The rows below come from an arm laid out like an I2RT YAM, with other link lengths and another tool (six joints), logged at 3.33 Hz.
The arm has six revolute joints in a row. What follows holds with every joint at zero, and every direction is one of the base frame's.
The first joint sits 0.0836 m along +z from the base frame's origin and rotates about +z.
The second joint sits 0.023 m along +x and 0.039 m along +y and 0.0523 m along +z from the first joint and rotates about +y.
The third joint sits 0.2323 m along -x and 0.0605 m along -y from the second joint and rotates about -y.
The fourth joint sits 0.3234 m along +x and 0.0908 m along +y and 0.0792 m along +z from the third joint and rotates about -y.
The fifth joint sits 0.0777 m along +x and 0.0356 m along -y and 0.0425 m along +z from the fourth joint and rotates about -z.
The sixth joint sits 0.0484 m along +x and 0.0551 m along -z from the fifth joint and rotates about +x.
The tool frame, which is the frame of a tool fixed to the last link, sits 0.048 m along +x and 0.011 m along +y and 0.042 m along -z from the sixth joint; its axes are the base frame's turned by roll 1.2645, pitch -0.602 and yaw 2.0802 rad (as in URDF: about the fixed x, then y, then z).
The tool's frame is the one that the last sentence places.
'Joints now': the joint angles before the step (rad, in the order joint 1, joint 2, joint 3, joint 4, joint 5, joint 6). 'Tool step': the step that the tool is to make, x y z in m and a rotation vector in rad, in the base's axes. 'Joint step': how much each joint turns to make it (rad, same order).
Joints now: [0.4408 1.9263 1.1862 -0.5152 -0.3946 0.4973]
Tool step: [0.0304 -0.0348 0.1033 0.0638 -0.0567 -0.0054]
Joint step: [-0.1141 -0.1427 0.1514 -0.2589 -0.0714 -0.0993]
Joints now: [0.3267 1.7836 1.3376 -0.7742 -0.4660 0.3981]
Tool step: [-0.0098 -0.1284 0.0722 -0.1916 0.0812 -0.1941]
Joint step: [-0.2892 -0.1661 0.0671 -0.4049 0.1431 -0.1473]
